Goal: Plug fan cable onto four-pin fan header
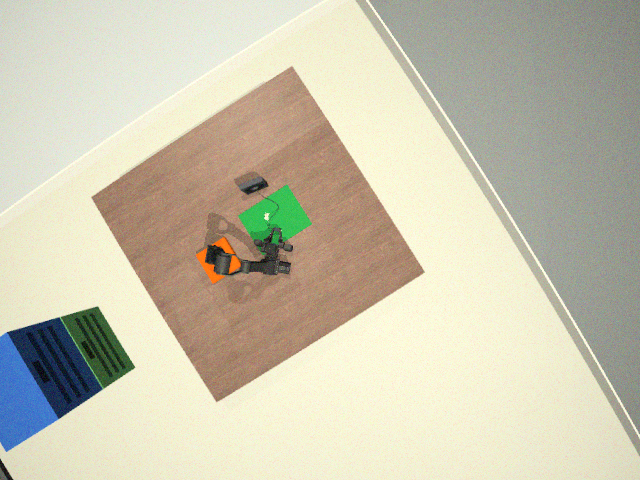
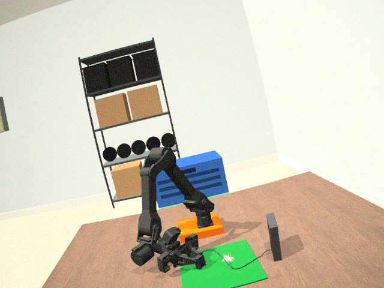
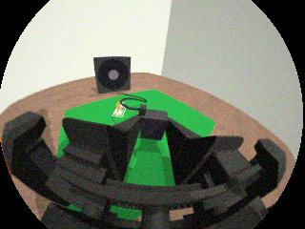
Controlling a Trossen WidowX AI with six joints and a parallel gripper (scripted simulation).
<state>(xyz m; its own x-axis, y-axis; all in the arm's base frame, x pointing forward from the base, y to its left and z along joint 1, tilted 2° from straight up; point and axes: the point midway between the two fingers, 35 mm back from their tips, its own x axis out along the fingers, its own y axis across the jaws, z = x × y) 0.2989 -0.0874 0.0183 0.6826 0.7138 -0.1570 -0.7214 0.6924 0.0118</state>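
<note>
Now: gripper tip 10 mm above the fan plug. Also, from my gripper tip: green board 50 mm to the left, 50 mm below, 10 mm ahead; then fan header 90 mm to the left, 40 mm below, 10 mm behind; then dark fan 230 mm to the left, 20 mm ahead, 20 mm above.
</note>
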